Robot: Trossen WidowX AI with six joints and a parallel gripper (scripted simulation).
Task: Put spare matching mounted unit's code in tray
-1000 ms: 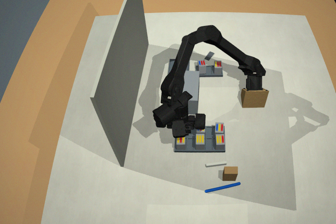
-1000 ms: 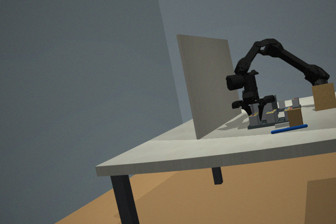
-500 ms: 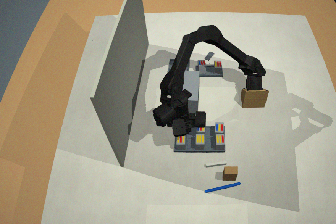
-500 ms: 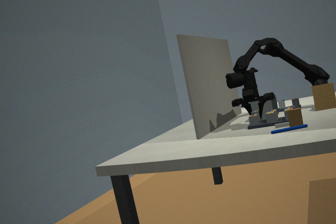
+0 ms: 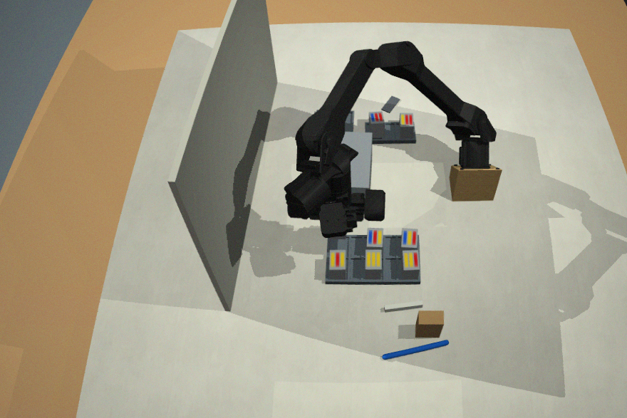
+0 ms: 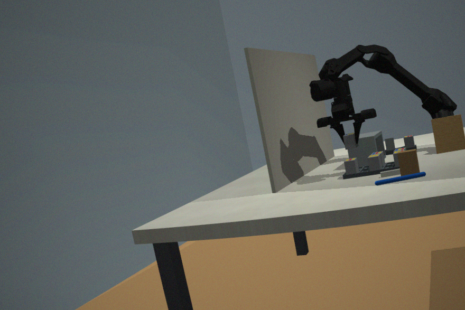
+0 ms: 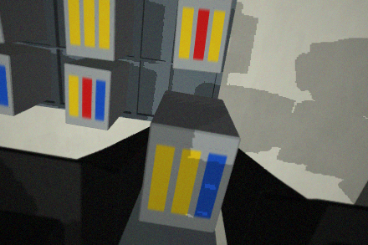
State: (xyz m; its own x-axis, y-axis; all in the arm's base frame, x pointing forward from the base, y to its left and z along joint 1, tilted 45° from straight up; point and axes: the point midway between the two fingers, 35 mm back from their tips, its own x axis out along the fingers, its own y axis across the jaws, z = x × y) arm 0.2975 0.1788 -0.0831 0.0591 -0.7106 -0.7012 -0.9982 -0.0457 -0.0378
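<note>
My gripper tip is 10 mm past the grey mounted unit, 170 mm to the left of it and 40 mm above it. Round my gripper tip: brown box (200 mm behind, 190 mm to the left, 60 mm below); then grey wall panel (220 mm ahead, 180 mm to the right, 130 mm above); then blue rod (170 mm behind, 240 mm to the left, 90 mm below).
</note>
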